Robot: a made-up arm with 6 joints. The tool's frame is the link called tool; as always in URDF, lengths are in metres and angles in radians.
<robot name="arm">
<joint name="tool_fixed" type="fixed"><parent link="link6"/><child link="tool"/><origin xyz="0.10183 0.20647 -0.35" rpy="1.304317 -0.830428 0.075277"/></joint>
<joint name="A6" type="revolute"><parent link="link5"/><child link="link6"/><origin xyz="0.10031 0.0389 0.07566" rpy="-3.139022 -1.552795 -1.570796"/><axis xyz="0 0 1"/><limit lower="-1.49" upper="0.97"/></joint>
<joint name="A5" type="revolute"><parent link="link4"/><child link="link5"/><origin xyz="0.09 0.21 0.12" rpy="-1.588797 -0.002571 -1.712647"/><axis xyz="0 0 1"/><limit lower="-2.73" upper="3"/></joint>
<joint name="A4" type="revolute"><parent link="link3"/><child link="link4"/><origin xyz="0.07 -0.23 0.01" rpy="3.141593 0 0"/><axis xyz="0 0 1"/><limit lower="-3.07" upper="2.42"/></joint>
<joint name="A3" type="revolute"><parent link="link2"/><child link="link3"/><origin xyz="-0.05 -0.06 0" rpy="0 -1.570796 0"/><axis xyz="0 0 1"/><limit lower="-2.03" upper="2.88"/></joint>
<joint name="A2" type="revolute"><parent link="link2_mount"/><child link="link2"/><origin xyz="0.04 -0.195 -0.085" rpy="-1.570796 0 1.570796"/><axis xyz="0 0 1"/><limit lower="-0.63" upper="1.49"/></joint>
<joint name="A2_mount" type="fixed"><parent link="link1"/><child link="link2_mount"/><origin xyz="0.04 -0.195 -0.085"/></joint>
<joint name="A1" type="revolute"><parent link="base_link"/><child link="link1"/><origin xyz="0.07 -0.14 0.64" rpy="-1.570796 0 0"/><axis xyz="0 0 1"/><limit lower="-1.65" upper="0.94"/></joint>
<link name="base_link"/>
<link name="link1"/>
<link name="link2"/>
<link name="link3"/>
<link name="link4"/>
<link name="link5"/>
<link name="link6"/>
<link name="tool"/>
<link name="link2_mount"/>
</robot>
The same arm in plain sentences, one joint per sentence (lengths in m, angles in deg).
The arm has six revolute joints in a row. What follows holds with every joint at zero, and every direction is one of the base frame's.
The first joint sits 0.07 m along +x and 0.14 m along -y and 0.64 m along +z from the base frame's origin and rotates about +y, from -94.54 to 53.86 deg.
The second joint sits 0.08 m along +x and 0.17 m along -y and 0.39 m along +z from the first joint and rotates about -x, from -36.1 to 85.37 deg.
The third joint sits 0.06 m along +y and 0.05 m along +z from the second joint and rotates about +z, from -116.31 to 165.01 deg.
The fourth joint sits 0.07 m along -x and 0.23 m along +y and 0.01 m along +z from the third joint and rotates about -z, from -175.9 to 138.66 deg.
The fifth joint sits 0.09 m along -x and 0.21 m along +y and 0.12 m along -z from the fourth joint and rotates about the direction (-0.989789, -0.141398, 0.018), from -156.42 to 171.89 deg.
The sixth joint sits 0.06 m along -x and 0.11 m along -y and 0.04 m along +z from the fifth joint and rotates about -z, from -85.37 to 55.58 deg.
The tool frame, which is the frame that the pose is given for, sits 0.13 m along -x and 0.19 m along +y and 0.35 m along +z from the sixth joint; its axes are the base frame's turned by roll -105.27, pitch 47.58 and yaw -176.19 deg (as in URDF: about the fixed x, then y, then z).

